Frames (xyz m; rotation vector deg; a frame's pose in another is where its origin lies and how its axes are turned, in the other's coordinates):
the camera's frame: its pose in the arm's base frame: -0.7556 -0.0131 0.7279 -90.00 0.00 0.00
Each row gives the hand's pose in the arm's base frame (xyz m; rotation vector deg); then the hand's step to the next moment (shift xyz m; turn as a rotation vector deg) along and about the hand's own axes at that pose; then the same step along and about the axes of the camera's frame.
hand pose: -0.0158 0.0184 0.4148 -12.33 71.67 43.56
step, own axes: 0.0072 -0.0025 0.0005 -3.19 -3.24 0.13
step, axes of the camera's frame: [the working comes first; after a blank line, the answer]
step, axes of the arm's base frame: 0.0027 0.0013 -0.0070 1.77 -3.61 2.14

0.0027 0.0070 0.0013 1.77 -2.14 -3.61
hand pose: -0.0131 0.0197 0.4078 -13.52 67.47 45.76
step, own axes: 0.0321 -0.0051 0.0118 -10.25 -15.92 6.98
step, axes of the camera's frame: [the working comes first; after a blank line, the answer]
step, axes of the arm's base frame: 0.0169 0.0168 -0.0250 14.14 -11.84 8.18

0.0169 0.0250 0.0168 14.14 -8.18 -11.84
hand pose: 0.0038 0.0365 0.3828 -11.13 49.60 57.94
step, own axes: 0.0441 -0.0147 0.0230 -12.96 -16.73 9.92
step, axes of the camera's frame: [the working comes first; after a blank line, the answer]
step, axes of the arm's base frame: 0.0349 0.0330 -0.0196 15.74 -12.56 11.86

0.0349 0.0196 0.0330 15.74 -11.86 -12.56
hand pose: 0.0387 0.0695 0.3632 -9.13 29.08 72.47
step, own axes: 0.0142 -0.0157 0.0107 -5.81 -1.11 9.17
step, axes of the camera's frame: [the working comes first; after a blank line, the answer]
step, axes of the arm's base frame: 0.0206 0.0117 0.0005 2.37 -1.84 10.49

0.0206 -0.0005 0.0117 2.37 -10.49 -1.84
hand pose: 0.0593 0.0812 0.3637 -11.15 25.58 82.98
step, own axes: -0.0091 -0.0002 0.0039 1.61 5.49 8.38
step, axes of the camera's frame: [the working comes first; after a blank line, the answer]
step, axes of the arm's base frame: 0.0004 -0.0068 0.0072 -3.82 5.44 7.67

0.0004 -0.0072 -0.0068 -3.82 -7.67 5.44
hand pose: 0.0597 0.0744 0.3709 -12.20 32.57 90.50
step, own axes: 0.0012 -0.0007 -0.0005 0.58 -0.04 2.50
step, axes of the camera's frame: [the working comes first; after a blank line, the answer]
step, axes of the arm's base frame: 0.0005 0.0008 -0.0011 0.48 1.70 1.86

0.0005 0.0011 0.0008 0.48 -1.86 1.70
